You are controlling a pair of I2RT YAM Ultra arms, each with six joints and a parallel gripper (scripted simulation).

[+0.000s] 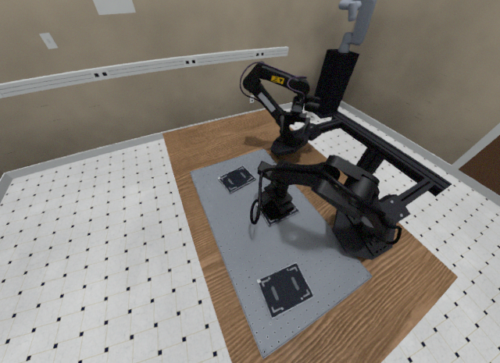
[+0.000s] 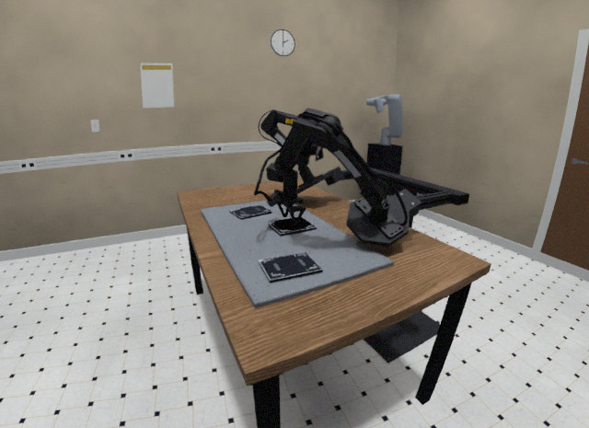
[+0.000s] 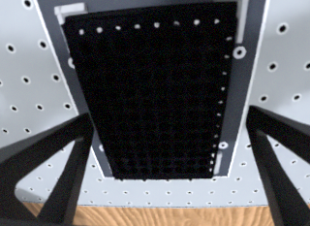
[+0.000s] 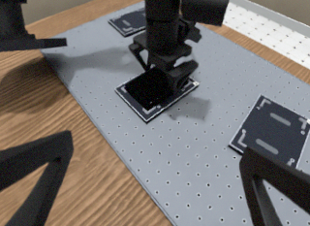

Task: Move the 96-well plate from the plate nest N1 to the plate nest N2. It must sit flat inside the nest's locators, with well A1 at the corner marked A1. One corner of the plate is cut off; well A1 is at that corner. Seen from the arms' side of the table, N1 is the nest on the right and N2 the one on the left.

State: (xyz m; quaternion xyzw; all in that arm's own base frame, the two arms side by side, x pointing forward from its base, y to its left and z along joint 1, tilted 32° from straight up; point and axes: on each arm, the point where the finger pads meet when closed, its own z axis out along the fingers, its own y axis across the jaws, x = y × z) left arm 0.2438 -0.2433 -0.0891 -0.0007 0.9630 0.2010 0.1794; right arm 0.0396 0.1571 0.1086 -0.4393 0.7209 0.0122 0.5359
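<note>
The black 96-well plate is 10 mm behind my left hand, 10 mm to the left of it and 20 mm below it.
</note>
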